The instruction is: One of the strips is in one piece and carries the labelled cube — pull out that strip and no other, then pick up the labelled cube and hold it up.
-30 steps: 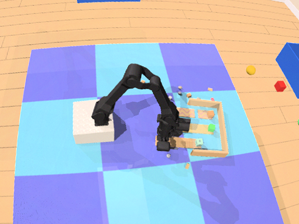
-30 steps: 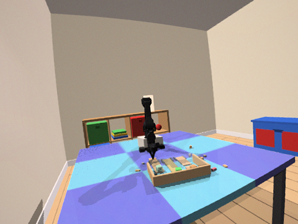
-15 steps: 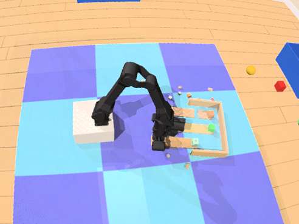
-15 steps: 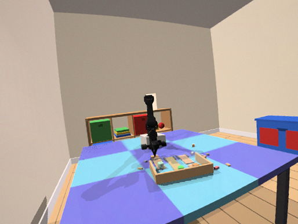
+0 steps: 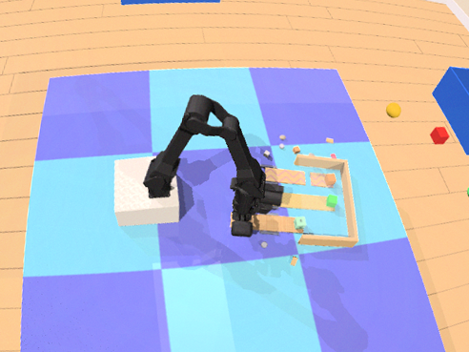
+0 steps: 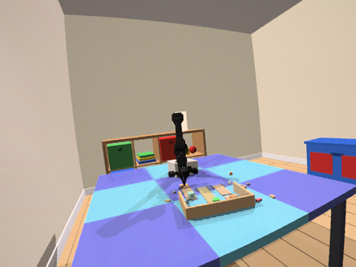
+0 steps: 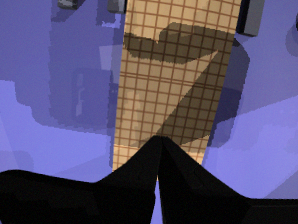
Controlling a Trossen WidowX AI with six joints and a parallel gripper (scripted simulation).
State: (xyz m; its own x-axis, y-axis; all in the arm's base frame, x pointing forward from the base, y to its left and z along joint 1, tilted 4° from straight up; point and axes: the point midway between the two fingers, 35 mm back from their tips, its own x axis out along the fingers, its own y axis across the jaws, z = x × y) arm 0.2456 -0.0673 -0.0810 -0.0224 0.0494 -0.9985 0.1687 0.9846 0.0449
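Right now my gripper tip is 190 mm short of the pale green labelled cube, 40 mm to the left of it and 20 mm below it.
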